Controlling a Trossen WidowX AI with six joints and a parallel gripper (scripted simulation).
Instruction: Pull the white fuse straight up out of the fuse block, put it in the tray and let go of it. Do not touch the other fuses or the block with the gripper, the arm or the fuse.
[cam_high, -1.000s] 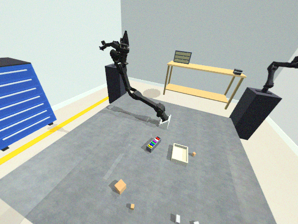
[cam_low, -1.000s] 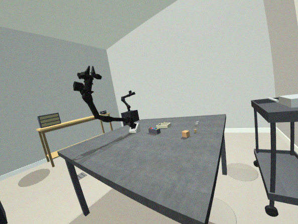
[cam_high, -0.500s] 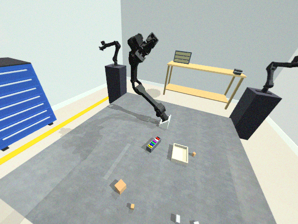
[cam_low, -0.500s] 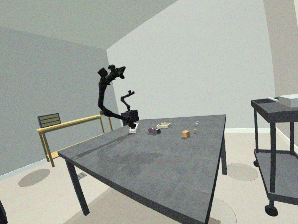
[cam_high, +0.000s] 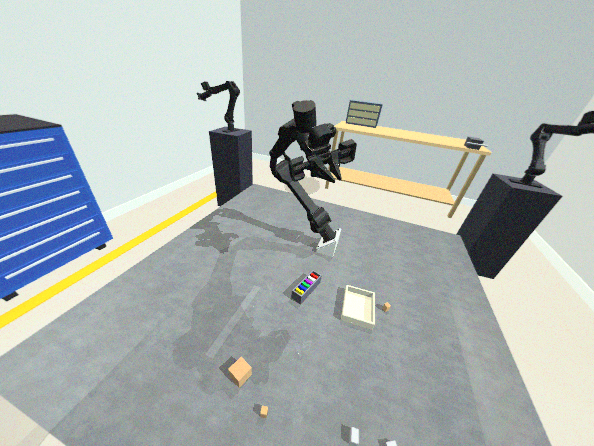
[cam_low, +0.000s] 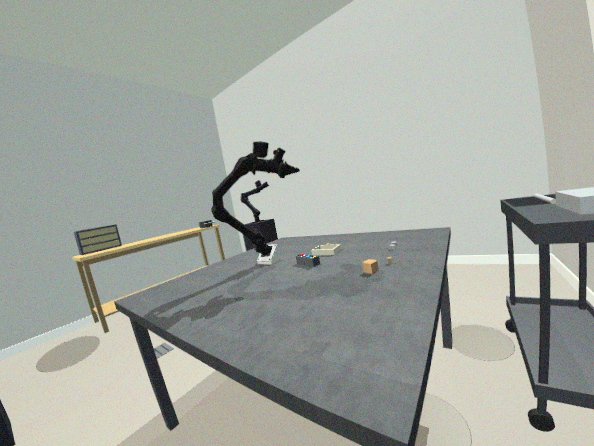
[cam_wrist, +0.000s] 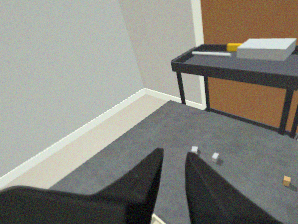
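My gripper tip is 5 cm past the white fuse, 2 cm to the left of it and 42 cm above it. Also, from my gripper tip: tray (1 cm behind, 15 cm to the left, 45 cm below).
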